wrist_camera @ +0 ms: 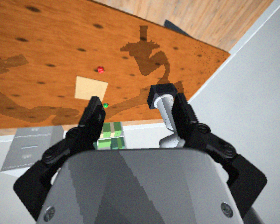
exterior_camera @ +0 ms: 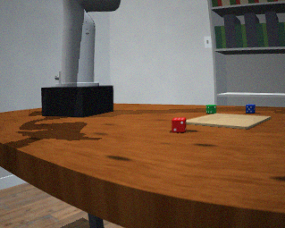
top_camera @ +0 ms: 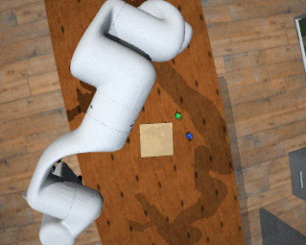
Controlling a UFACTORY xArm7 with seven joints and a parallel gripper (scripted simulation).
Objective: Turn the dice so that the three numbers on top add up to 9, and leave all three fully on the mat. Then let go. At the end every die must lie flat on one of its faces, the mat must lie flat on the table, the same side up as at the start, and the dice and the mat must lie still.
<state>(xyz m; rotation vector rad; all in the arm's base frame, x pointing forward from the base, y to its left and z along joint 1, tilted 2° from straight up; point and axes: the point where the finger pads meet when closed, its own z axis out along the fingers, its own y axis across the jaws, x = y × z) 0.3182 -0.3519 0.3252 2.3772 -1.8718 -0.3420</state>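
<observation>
My hand is 38 cm above the red die, 19 cm to the right of it and 3 cm short of it. The rest, counted from my hand: blue die (45 cm to the left, 38 cm below, 12 cm ahead); then tan mat (39 cm below, 31 cm to the left, 9 cm ahead); then green die (43 cm to the left, 38 cm below, 2 cm ahead).
</observation>
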